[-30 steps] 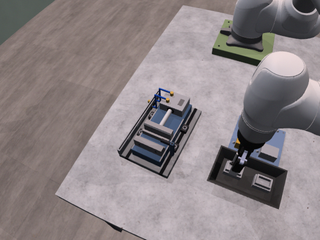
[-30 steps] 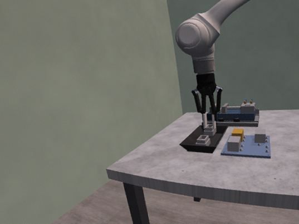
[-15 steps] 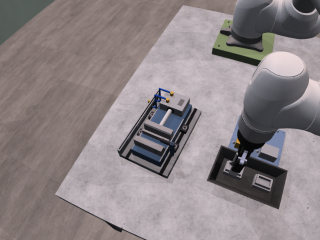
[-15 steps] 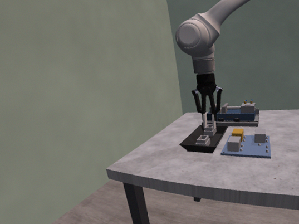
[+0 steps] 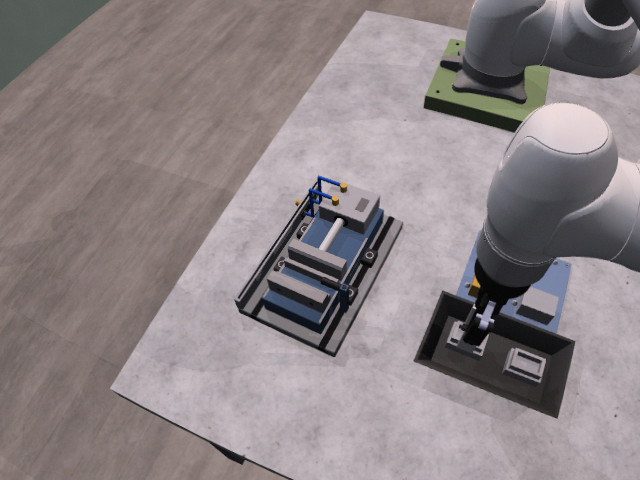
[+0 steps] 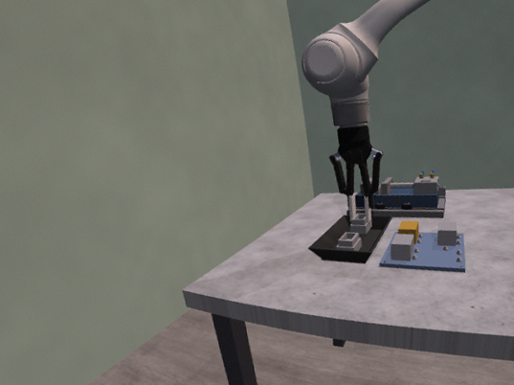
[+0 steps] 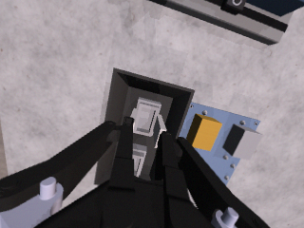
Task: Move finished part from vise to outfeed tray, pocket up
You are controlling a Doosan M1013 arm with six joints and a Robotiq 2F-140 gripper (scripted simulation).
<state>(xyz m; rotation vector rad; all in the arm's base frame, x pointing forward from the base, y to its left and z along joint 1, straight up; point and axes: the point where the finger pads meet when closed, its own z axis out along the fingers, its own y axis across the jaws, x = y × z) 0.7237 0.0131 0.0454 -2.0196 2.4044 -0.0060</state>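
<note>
Now: the yellow block 120 mm behind my hand, 30 mm to the left of it and 60 mm below it. Also, from my hand: blue fixture plate (150 mm behind, 80 mm to the left, 80 mm below).
</note>
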